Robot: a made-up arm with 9 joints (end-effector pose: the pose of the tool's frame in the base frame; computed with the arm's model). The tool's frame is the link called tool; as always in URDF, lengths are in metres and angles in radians.
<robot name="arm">
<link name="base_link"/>
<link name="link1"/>
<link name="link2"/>
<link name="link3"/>
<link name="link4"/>
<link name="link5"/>
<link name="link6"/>
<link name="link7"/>
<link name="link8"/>
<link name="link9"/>
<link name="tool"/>
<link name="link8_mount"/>
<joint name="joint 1" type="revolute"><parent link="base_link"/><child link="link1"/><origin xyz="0.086 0.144 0.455"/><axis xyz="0.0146 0.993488 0.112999"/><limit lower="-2.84" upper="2.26"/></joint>
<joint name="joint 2" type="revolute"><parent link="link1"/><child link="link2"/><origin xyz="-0.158 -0.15 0.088"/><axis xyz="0 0 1"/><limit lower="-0.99" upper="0.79"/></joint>
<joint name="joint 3" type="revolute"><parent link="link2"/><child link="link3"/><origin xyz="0.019 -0.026 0.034"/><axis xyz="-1 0 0"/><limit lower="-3.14" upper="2.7"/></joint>
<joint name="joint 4" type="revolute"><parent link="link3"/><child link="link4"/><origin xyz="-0.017 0.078 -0.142"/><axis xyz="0.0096 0.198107 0.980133"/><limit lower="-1.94" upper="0.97"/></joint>
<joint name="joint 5" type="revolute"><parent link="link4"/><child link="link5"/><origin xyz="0.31 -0.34 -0.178"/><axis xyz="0.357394 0.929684 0.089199"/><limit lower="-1.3" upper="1.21"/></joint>
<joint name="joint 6" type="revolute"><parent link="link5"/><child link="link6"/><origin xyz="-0.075 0.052 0.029"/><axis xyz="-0.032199 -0.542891 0.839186"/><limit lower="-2.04" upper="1.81"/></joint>
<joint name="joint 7" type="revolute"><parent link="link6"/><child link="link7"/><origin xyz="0.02 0.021 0.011"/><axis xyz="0 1 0"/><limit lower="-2.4" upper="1.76"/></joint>
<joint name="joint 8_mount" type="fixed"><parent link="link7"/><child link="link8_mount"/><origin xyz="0.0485 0.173 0.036"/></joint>
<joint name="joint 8" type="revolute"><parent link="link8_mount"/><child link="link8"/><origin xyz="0.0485 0.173 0.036"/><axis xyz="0 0 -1"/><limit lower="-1.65" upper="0.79"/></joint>
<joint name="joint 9" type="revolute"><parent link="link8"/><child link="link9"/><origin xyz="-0.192 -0.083 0.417"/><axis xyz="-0.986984 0.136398 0.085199"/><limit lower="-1.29" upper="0.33"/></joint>
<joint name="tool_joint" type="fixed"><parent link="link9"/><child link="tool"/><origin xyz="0.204 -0.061 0.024" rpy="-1.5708 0 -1.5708"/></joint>
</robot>
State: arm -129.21 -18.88 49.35 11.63 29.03 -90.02 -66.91 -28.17 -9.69
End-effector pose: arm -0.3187 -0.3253 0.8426 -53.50 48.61 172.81
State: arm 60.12 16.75 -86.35 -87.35 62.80 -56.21 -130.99 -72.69 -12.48
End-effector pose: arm 0.1007 -0.1987 0.3283 172.82 10.19 -128.92
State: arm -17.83 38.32 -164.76 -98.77 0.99 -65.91 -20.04 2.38 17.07
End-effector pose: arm -0.5402 0.0595 0.0659 97.71 -0.80 -86.44
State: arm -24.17 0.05 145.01 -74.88 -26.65 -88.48 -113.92 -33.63 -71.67
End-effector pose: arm 0.0833 0.1053 0.7868 127.10 20.47 162.65
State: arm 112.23 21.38 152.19 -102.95 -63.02 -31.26 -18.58 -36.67 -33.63
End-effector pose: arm 0.1850 -0.0524 0.5345 3.68 -50.62 -45.75
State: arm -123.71 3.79 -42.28 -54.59 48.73 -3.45 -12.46 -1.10 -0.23
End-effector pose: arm 0.0322 -0.6274 0.4364 15.07 18.78 -16.64
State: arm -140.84 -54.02 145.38 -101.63 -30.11 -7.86 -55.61 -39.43 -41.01
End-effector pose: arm 0.2460 -0.1819 0.1377 -5.22 -11.75 76.64
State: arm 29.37 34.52 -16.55 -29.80 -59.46 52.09 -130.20 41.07 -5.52
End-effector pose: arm -0.0595 -0.1790 -0.3883 63.87 -20.98 -11.66
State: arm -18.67 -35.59 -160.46 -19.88 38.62 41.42 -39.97 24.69 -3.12
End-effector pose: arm 0.0164 0.2405 0.1948 106.26 -29.34 63.99
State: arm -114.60 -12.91 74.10 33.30 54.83 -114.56 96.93 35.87 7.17
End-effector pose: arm -0.2952 -0.6159 -0.0114 105.05 -26.46 162.79
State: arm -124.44 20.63 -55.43 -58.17 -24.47 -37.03 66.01 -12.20 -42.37
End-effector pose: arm 0.4712 -0.4362 0.7475 25.89 40.97 48.03
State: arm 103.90 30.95 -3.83 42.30 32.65 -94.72 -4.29 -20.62 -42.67
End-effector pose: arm -0.4636 0.5458 0.0581 110.11 3.47 -65.97
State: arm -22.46 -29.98 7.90 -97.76 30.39 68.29 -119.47 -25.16 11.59
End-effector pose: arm -0.0882 0.3249 -0.2041 72.57 27.45 172.40
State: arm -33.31 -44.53 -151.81 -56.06 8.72 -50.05 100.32 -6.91 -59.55
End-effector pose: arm 0.2961 0.4965 1.0639 8.49 37.19 -160.52
